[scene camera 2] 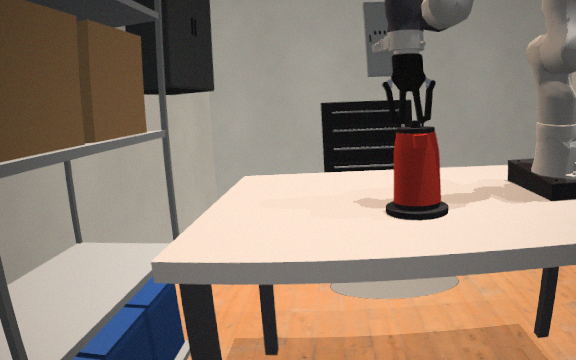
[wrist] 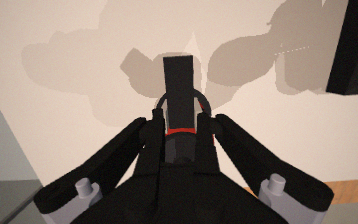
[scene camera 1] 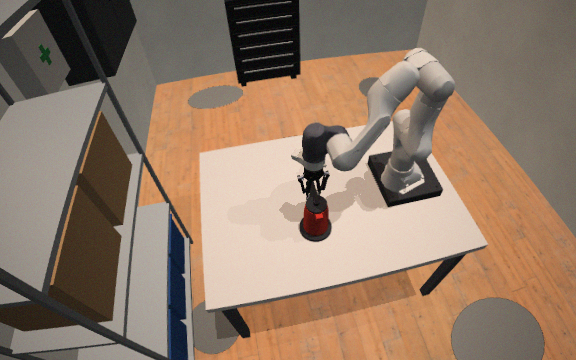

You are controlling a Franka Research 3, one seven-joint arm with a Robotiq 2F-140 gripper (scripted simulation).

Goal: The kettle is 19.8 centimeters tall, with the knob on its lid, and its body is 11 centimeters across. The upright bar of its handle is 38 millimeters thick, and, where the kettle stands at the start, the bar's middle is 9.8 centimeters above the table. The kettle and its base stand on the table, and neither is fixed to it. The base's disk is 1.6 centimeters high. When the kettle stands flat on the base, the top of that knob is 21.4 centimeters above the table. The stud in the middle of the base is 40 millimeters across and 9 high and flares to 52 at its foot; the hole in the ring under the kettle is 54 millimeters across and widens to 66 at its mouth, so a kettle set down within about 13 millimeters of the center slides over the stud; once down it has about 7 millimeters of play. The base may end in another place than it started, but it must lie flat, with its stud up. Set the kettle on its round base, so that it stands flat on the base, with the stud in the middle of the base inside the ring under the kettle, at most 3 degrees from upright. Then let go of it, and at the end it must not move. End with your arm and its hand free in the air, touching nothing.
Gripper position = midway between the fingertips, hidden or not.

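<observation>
Visible here: a red kettle (scene camera 2: 417, 187); also my gripper (wrist: 181, 106).
</observation>
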